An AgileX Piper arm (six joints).
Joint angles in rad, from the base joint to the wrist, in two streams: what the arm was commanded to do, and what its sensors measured. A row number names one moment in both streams.
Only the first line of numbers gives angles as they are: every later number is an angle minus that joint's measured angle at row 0.
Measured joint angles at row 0:
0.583, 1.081, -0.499, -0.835, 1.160, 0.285
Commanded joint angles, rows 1 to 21:
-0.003, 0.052, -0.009, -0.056, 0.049, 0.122
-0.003, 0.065, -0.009, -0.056, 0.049, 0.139
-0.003, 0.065, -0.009, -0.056, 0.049, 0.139
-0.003, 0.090, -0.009, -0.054, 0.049, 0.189
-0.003, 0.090, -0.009, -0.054, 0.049, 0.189
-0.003, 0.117, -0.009, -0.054, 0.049, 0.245
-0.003, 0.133, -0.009, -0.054, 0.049, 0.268
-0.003, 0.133, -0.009, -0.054, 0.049, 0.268
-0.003, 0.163, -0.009, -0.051, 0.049, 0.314
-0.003, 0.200, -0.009, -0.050, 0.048, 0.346
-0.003, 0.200, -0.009, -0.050, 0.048, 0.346
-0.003, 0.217, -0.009, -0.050, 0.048, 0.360
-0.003, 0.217, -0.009, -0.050, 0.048, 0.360
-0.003, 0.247, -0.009, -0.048, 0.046, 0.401
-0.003, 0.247, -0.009, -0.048, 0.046, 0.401
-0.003, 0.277, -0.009, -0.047, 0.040, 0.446
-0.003, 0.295, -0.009, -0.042, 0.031, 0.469
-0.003, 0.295, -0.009, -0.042, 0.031, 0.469
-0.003, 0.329, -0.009, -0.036, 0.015, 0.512
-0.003, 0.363, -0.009, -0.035, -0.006, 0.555
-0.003, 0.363, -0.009, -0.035, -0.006, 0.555
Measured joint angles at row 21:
0.000, 0.321, -0.001, 0.016, -0.024, 0.482
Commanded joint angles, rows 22 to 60:
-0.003, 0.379, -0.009, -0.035, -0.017, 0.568
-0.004, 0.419, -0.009, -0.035, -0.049, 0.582
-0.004, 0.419, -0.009, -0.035, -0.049, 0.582
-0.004, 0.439, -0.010, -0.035, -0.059, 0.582
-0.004, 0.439, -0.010, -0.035, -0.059, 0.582
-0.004, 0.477, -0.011, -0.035, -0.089, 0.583
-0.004, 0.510, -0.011, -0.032, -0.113, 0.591
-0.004, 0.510, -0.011, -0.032, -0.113, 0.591
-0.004, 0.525, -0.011, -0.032, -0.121, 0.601
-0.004, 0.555, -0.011, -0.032, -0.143, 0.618
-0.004, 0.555, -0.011, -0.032, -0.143, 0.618
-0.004, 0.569, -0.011, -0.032, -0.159, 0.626
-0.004, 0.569, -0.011, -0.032, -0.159, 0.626
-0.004, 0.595, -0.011, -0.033, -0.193, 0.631
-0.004, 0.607, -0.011, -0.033, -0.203, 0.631
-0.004, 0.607, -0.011, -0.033, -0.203, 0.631
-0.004, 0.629, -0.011, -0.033, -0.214, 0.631
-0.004, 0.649, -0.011, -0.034, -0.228, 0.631
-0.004, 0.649, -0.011, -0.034, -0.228, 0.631
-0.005, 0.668, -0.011, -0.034, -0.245, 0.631
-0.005, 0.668, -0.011, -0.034, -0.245, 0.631
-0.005, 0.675, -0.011, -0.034, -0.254, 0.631
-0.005, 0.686, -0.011, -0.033, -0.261, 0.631
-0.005, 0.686, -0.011, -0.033, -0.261, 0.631
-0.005, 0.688, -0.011, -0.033, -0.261, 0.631
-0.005, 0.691, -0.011, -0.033, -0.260, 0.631
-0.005, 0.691, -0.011, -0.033, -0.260, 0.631
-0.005, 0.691, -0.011, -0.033, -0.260, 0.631
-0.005, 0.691, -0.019, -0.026, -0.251, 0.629
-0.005, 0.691, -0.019, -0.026, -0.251, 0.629
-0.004, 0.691, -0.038, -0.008, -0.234, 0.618
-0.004, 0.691, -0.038, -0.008, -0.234, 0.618
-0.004, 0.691, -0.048, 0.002, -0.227, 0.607
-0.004, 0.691, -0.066, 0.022, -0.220, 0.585
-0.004, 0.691, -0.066, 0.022, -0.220, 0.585
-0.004, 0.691, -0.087, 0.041, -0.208, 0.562
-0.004, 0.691, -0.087, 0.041, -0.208, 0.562
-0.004, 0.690, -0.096, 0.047, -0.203, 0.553
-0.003, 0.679, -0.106, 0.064, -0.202, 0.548
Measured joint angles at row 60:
0.000, 0.687, -0.092, 0.043, -0.229, 0.570
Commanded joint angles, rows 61 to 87:
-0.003, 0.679, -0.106, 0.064, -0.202, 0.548
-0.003, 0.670, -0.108, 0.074, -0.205, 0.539
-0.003, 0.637, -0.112, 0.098, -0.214, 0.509
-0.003, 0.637, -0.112, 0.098, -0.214, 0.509
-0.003, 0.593, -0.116, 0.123, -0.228, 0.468
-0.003, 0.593, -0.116, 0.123, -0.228, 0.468
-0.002, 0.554, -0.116, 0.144, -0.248, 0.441
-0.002, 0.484, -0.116, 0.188, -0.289, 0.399
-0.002, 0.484, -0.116, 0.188, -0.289, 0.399
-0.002, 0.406, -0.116, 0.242, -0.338, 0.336
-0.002, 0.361, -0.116, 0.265, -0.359, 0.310
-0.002, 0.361, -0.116, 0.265, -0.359, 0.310
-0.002, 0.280, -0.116, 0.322, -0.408, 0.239
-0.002, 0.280, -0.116, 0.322, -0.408, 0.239
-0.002, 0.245, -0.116, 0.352, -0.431, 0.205
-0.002, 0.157, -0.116, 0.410, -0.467, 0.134
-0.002, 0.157, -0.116, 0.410, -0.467, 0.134
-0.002, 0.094, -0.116, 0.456, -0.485, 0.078
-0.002, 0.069, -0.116, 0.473, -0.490, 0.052
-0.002, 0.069, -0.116, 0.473, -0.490, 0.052
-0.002, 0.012, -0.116, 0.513, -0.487, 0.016
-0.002, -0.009, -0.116, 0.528, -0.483, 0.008
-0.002, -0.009, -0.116, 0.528, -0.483, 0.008
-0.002, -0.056, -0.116, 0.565, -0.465, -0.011
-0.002, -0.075, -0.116, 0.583, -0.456, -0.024
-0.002, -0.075, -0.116, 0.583, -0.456, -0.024
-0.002, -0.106, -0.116, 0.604, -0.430, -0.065
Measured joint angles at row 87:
0.000, -0.064, -0.114, 0.568, -0.465, -0.009
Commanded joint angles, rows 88 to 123:
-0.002, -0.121, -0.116, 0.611, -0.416, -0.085
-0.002, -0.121, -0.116, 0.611, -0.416, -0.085
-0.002, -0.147, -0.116, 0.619, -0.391, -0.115
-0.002, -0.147, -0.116, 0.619, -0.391, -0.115
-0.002, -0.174, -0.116, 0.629, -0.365, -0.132
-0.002, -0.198, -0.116, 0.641, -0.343, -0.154
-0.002, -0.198, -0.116, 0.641, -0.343, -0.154
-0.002, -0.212, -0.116, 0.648, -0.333, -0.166
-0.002, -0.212, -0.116, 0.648, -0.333, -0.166
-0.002, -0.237, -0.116, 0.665, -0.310, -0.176
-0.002, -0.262, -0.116, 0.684, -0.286, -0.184
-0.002, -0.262, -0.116, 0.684, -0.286, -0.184
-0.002, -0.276, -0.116, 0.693, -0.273, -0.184
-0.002, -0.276, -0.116, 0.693, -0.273, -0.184
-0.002, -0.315, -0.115, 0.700, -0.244, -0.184
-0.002, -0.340, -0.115, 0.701, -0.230, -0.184
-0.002, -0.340, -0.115, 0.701, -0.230, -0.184
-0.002, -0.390, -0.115, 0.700, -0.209, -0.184
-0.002, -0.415, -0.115, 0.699, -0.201, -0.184
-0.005, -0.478, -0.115, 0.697, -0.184, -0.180
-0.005, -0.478, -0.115, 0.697, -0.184, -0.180
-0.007, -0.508, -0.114, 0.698, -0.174, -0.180
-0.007, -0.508, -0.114, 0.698, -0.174, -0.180
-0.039, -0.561, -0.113, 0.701, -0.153, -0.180
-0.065, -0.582, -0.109, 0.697, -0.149, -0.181
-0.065, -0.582, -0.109, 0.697, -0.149, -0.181
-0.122, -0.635, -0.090, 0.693, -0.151, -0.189
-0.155, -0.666, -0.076, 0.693, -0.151, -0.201
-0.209, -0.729, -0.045, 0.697, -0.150, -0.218
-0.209, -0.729, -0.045, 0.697, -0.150, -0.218
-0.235, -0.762, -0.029, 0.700, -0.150, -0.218
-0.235, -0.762, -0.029, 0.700, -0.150, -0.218
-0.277, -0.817, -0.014, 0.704, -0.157, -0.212
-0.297, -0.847, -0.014, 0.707, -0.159, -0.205
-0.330, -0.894, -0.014, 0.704, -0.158, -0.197
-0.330, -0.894, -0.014, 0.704, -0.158, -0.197
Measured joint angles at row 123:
-0.282, -0.829, -0.018, 0.700, -0.155, -0.204
